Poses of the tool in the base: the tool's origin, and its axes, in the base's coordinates. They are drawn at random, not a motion.
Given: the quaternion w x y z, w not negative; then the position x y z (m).
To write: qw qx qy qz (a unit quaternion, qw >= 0); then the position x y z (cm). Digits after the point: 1 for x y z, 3 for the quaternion.
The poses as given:
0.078 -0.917 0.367 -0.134 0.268 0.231 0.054
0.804 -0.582 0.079 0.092 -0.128 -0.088 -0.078
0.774 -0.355 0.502 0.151 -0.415 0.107 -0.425
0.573 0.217 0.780 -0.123 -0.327 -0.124 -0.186
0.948 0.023 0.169 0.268 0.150 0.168 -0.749
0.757 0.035 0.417 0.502 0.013 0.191 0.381
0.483 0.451 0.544 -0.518 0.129 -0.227 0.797
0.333 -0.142 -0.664 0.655 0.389 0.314 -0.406
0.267 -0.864 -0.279 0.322 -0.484 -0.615 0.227
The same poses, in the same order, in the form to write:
0.078 -0.917 0.367 -0.134 26.8 23.1 5.4
0.804 -0.582 0.079 0.092 -12.8 -8.8 -7.8
0.774 -0.355 0.502 0.151 -41.5 10.7 -42.5
0.573 0.217 0.780 -0.123 -32.7 -12.4 -18.6
0.948 0.023 0.169 0.268 15.0 16.8 -74.9
0.757 0.035 0.417 0.502 1.3 19.1 38.1
0.483 0.451 0.544 -0.518 12.9 -22.7 79.7
0.333 -0.142 -0.664 0.655 38.9 31.4 -40.6
0.267 -0.864 -0.279 0.322 -48.4 -61.5 22.7

